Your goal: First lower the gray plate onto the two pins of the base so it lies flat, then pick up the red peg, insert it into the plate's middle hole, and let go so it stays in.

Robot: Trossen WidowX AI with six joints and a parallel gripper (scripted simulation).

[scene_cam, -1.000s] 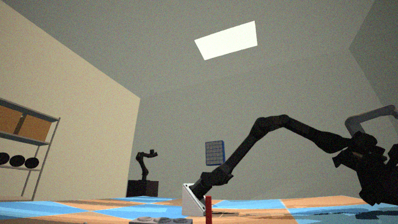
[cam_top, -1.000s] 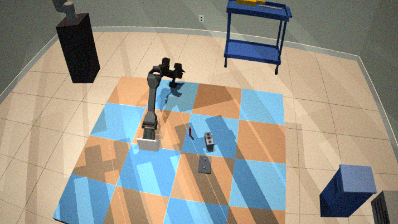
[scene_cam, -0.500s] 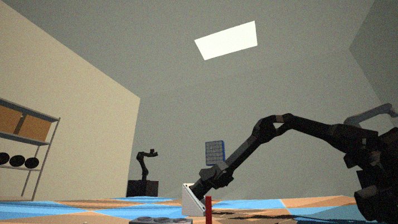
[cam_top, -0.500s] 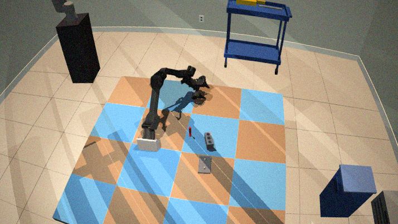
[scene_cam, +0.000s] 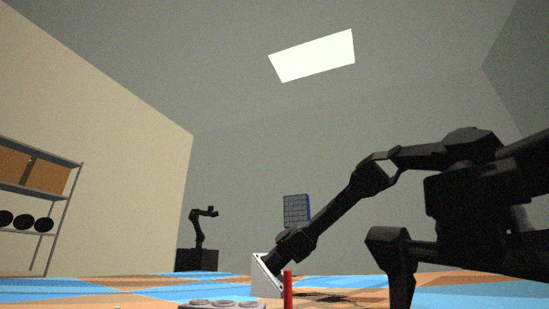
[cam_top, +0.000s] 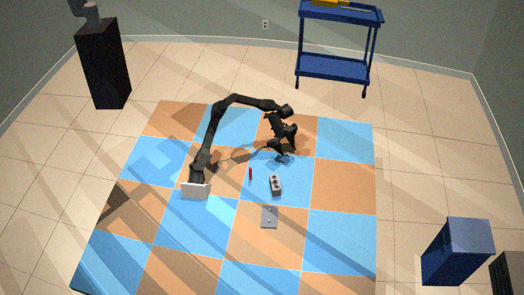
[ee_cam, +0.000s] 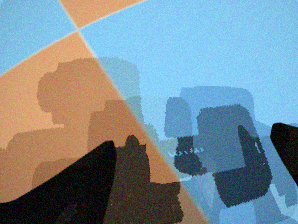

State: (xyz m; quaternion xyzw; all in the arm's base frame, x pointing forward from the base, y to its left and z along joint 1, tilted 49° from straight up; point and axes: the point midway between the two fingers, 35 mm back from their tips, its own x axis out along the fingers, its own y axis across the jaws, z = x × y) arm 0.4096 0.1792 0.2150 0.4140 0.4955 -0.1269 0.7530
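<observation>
The gray plate lies 21 cm to the right of my gripper tip, 6 cm behind it and 1 cm above it. Round my gripper tip: red peg: 18 cm behind, 16 cm to the right, 1 cm above; base: 38 cm to the right, 8 cm behind, 2 cm below.
</observation>
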